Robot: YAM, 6 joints.
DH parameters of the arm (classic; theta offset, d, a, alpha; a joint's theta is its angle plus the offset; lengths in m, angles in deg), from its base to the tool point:
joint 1: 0 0.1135 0.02 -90
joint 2: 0 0 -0.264 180
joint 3: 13.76 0 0.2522 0
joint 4: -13.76 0 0.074 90
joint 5: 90 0 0 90
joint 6: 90 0.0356 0 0
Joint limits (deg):
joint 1: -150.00..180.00
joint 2: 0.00..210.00
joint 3: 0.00..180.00
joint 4: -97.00..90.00
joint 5: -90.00..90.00
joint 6: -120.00..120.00
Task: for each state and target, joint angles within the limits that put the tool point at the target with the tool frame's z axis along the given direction. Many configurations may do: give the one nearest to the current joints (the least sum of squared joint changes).
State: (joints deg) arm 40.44 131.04 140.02 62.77 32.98 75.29
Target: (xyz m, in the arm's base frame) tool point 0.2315 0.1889 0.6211 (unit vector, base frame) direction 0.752 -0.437 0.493
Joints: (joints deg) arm 44.96 100.06 126.47 39.22 57.23 75.29
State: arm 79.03 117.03 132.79 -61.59 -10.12 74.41
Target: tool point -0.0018 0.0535 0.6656 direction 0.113 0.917 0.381
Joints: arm 105.62 75.99 152.69 -52.62 20.85 74.41
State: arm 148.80 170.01 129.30 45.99 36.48 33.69
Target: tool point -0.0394 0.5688 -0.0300 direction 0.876 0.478 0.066
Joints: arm 97.29 181.05 129.58 61.78 68.35 33.69
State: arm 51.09 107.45 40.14 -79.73 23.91 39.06
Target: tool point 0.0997 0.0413 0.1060 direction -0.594 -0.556 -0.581
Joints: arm 26.82 96.11 27.92 -75.16 13.19 39.06
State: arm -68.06 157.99 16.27 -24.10 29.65 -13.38
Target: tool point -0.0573 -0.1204 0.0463 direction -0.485 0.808 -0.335
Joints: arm -105.02 122.17 32.12 -62.84 42.67 -13.38
